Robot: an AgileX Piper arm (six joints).
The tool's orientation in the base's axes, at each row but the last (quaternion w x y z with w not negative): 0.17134, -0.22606, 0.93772, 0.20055; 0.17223, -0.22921, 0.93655, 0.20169; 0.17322, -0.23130, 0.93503, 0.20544; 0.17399, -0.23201, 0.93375, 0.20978; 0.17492, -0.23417, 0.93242, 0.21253; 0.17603, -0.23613, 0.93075, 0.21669; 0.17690, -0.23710, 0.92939, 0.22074; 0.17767, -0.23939, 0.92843, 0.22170; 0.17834, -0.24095, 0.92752, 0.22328; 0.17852, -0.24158, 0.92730, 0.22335; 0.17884, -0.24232, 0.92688, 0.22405
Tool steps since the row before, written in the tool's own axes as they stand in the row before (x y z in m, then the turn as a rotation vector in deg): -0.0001, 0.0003, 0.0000, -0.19, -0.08, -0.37; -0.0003, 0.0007, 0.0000, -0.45, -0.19, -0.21; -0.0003, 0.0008, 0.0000, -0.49, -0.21, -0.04; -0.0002, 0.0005, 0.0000, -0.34, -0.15, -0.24; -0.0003, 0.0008, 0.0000, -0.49, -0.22, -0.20; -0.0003, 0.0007, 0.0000, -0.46, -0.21, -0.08; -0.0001, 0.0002, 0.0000, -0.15, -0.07, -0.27; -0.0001, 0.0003, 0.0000, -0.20, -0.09, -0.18; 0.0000, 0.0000, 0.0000, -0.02, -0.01, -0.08; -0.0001, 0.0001, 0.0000, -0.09, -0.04, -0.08; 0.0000, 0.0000, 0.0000, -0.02, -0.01, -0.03
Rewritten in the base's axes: -0.0001, 0.0003, 0.0001, 0.11, -0.17, 0.37; -0.0001, 0.0007, 0.0003, 0.42, -0.09, 0.31; -0.0002, 0.0008, 0.0004, 0.50, -0.01, 0.18; -0.0001, 0.0005, 0.0002, 0.30, -0.11, 0.30; -0.0002, 0.0007, 0.0004, 0.47, -0.09, 0.31; -0.0001, 0.0007, 0.0004, 0.47, -0.04, 0.20; 0.0000, 0.0002, 0.0001, 0.10, -0.13, 0.27; -0.0001, 0.0003, 0.0001, 0.17, -0.09, 0.21; 0.0000, 0.0000, 0.0000, 0.00, -0.04, 0.07; 0.0000, 0.0001, 0.0001, 0.08, -0.04, 0.09; 0.0000, 0.0000, 0.0000, 0.01, -0.02, 0.03
